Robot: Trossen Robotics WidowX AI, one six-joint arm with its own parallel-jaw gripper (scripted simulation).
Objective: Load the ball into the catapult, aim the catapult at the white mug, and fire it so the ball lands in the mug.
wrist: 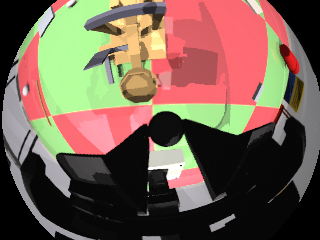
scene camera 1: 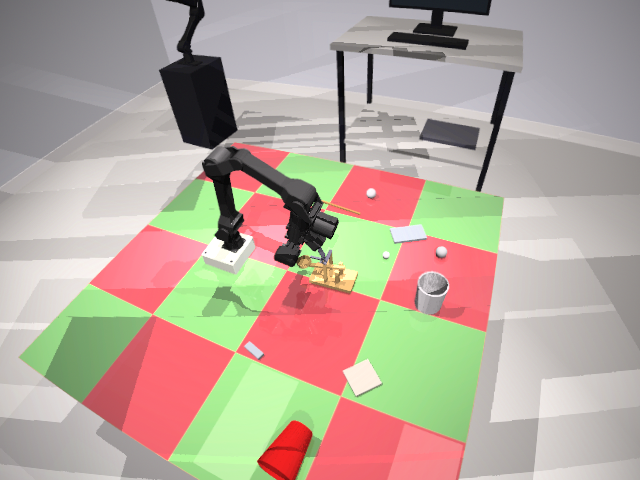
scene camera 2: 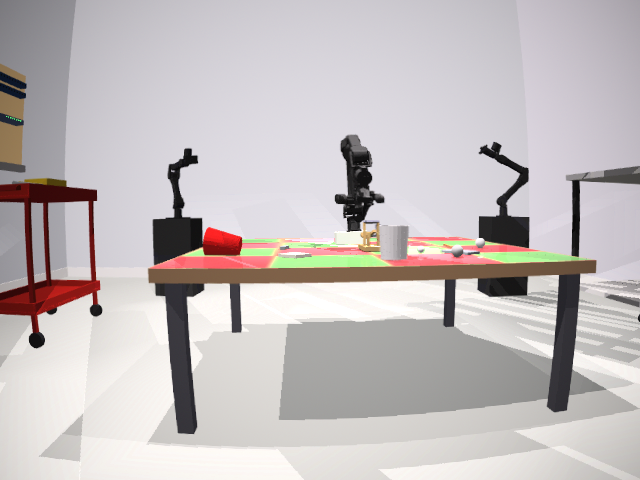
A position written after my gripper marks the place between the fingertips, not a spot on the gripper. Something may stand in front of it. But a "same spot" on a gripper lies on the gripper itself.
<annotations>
my gripper: wrist 165, 125; scene camera 1; scene camera 2
white mug: scene camera 1 432, 287; scene camera 2 394, 239; not seen in the wrist view (out of frame)
same spot on my gripper: [scene camera 1: 287, 254] = [scene camera 2: 340, 195]
</annotations>
